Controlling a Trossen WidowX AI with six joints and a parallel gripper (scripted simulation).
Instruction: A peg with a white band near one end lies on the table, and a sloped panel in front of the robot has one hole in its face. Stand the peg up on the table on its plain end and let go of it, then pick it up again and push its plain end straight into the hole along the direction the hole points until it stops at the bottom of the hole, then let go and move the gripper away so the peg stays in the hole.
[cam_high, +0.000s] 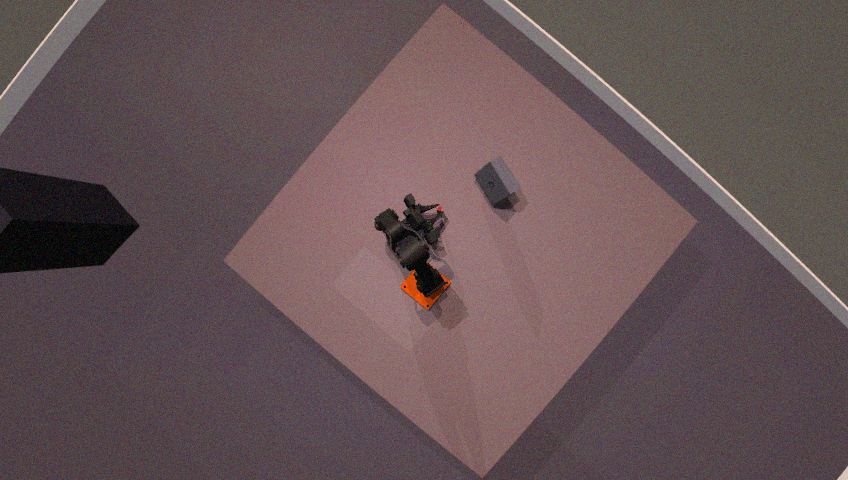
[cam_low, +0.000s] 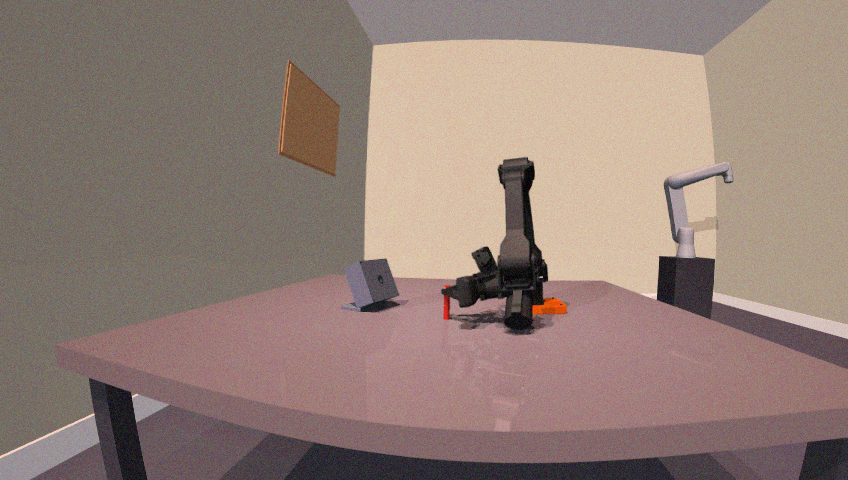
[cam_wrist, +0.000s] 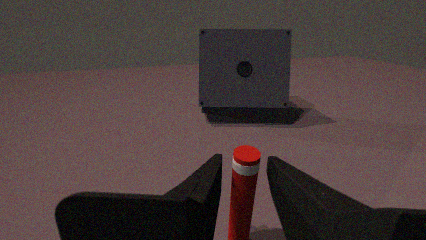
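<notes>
Right now the red peg is 10 mm behind my gripper tip and 10 mm below it. From my gripper tip the other things lie so: sloped panel: 210 mm ahead, 70 mm to the right.
</notes>
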